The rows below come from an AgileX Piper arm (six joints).
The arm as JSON. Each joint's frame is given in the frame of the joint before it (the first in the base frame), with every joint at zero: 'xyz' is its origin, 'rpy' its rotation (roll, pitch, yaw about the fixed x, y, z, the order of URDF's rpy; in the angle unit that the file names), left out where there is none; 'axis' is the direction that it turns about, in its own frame. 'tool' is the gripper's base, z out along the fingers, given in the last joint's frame.
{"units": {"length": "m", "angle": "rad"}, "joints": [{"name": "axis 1", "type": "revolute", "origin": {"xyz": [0.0, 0.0, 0.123]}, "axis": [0.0, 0.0, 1.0]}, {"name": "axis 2", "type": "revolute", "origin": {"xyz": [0.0, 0.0, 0.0]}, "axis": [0.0, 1.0, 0.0]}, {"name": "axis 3", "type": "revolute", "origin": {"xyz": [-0.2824, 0.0, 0.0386]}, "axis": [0.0, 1.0, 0.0]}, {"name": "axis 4", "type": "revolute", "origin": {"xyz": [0.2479, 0.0, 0.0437]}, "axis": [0.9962, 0.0, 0.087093]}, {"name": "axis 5", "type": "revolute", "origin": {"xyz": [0.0, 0.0, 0.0]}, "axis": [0.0, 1.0, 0.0]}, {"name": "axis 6", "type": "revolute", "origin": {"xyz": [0.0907, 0.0, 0.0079]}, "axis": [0.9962, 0.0, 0.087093]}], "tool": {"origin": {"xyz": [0.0, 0.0, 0.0], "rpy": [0.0, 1.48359, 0.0]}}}
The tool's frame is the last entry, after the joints.
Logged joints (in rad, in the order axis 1, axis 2, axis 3, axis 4, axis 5, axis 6), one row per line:
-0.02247, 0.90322, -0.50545, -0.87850, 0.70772, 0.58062
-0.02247, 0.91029, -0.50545, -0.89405, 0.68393, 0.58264
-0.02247, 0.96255, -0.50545, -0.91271, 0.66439, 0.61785
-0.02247, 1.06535, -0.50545, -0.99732, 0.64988, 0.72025
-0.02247, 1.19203, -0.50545, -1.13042, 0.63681, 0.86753
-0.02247, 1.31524, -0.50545, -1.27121, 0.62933, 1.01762
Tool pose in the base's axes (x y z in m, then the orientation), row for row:
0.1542, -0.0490, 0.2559, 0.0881, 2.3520, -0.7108
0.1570, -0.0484, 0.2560, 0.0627, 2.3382, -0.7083
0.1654, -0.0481, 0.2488, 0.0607, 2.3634, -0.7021
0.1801, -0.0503, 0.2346, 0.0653, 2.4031, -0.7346
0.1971, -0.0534, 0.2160, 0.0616, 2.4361, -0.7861
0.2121, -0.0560, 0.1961, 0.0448, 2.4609, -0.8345
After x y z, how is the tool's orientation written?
As a rotation vector, in radians.
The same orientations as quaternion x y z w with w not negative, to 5 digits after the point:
0.03376, 0.90139, -0.27241, 0.33488
0.02411, 0.89912, -0.27236, 0.34180
0.02322, 0.90418, -0.26861, 0.33130
0.02471, 0.90927, -0.27795, 0.30880
0.02305, 0.91153, -0.29414, 0.28646
0.01661, 0.91225, -0.30935, 0.26802

